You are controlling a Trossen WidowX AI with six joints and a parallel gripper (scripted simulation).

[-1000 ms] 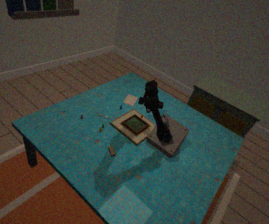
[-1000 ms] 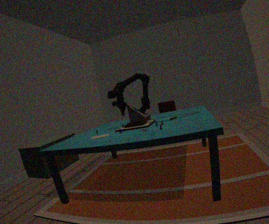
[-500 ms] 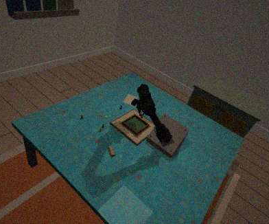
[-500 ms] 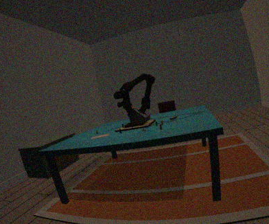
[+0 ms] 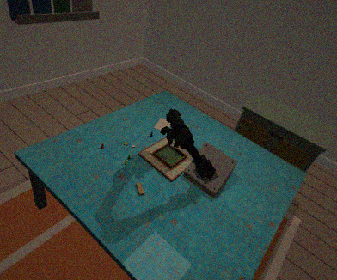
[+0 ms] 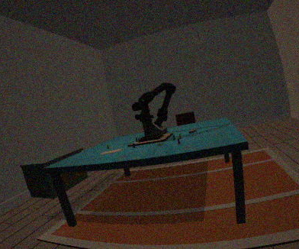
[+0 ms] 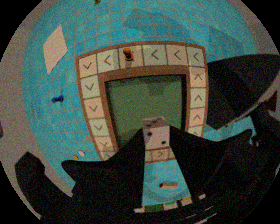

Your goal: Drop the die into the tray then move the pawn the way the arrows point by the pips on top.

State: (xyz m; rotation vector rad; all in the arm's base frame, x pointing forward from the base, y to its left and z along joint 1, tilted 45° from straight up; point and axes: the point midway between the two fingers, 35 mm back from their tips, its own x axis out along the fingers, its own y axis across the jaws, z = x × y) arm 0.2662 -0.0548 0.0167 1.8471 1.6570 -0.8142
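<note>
Right now my gripper tip is 11 cm to the left of the orange pawn, 6 cm above it and 1 cm short of it. From my gripper tip the other things lie so: grey die: right at my gripper tip; then green dice tray: 8 cm below; then wooden block: 33 cm to the left, 8 cm below, 2 cm behind.
</note>
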